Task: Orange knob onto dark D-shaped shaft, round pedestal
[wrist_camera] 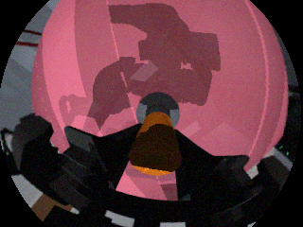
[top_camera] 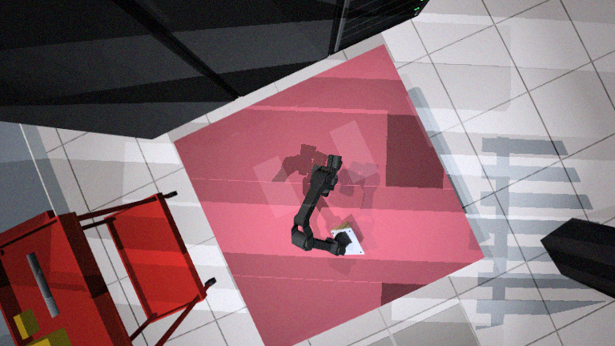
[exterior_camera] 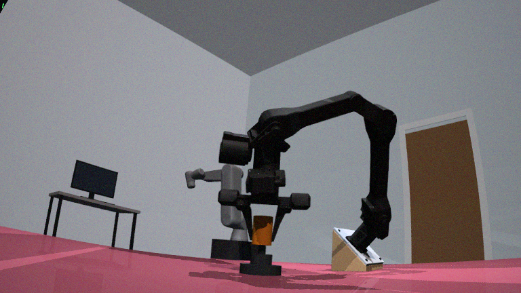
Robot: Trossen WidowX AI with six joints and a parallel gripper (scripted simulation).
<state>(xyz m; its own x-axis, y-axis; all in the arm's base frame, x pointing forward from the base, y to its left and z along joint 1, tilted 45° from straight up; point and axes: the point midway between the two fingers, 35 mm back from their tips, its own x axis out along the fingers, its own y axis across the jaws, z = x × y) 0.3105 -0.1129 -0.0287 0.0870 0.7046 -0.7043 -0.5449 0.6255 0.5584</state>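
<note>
Right now the orange knob is 2 cm above my gripper tip. From my gripper tip the other things lie so: dark round pedestal (4 cm below).
</note>
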